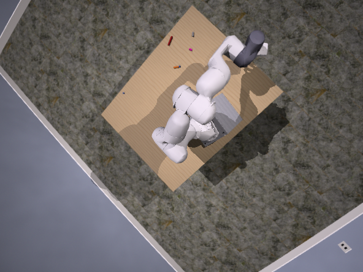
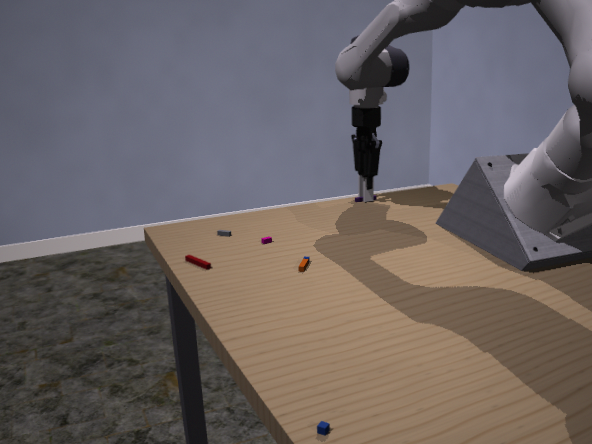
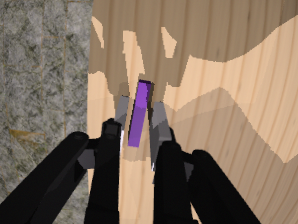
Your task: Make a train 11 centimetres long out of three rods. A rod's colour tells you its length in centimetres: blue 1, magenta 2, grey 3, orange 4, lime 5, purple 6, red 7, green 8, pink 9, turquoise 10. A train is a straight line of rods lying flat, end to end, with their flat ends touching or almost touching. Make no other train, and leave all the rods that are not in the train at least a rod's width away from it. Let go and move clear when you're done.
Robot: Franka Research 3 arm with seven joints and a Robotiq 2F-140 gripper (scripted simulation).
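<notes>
Now: hand 3 cm above the purple rod. The rest, counted from my hand: magenta rod 34 cm ahead, 23 cm to the left, 3 cm below; then orange rod 39 cm to the left, 31 cm ahead, 3 cm below; then grey rod 41 cm ahead, 14 cm to the left, 3 cm below.
</notes>
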